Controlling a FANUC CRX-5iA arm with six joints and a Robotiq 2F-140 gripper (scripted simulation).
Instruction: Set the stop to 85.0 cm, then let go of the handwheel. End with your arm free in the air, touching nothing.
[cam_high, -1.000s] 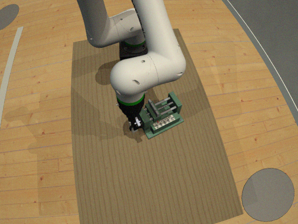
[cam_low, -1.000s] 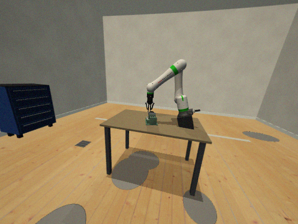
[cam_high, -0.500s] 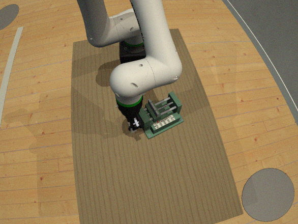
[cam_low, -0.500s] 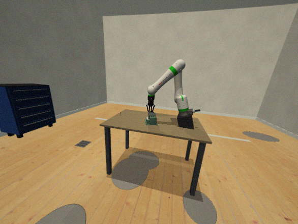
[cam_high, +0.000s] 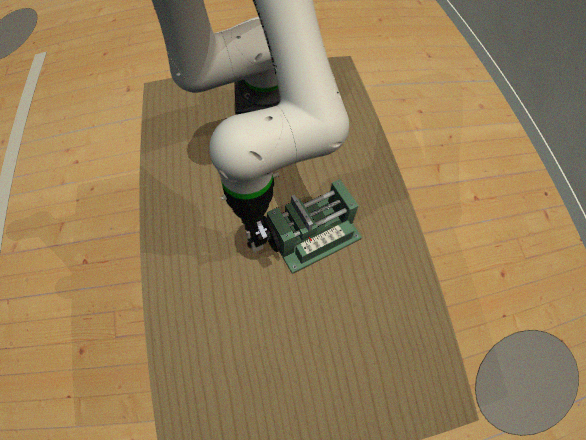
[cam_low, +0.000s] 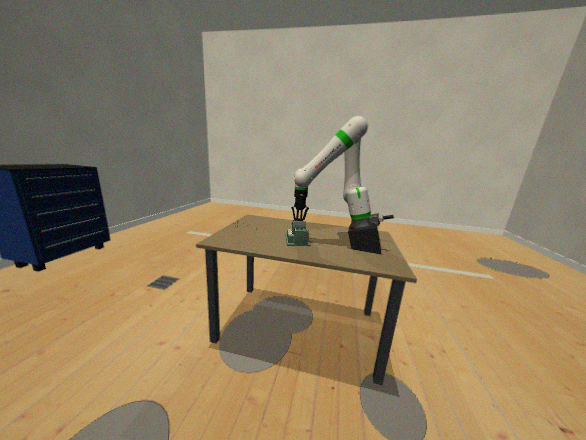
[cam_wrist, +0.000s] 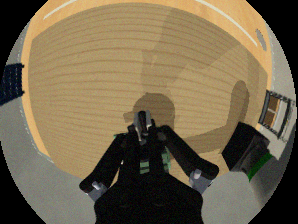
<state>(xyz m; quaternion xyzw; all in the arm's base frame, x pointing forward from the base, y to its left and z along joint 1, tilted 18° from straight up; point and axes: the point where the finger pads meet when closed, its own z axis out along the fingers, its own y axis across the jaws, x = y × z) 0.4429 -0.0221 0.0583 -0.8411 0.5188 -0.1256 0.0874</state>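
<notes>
Now: hand 30 mm past the stop block, 110 mm to the right of it and 30 mm below it.
</notes>
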